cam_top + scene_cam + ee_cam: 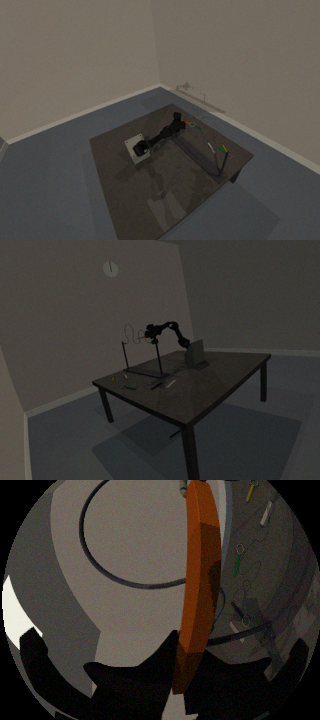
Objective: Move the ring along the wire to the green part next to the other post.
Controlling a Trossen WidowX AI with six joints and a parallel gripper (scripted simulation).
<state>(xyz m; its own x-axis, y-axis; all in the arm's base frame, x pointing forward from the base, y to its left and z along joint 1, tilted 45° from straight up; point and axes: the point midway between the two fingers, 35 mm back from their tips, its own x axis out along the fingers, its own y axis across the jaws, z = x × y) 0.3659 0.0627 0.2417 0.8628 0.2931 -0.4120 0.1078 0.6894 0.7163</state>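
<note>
My gripper tip is 9 cm to the left of the ring with orange handle. The rest, counted from my gripper tip: green-handled ring (34 cm ahead, 4 cm to the left, 35 cm below); then black-handled ring (16 cm ahead, 24 cm to the left, 35 cm below); then white piece (21 cm ahead, 23 cm to the right, 35 cm below).
</note>
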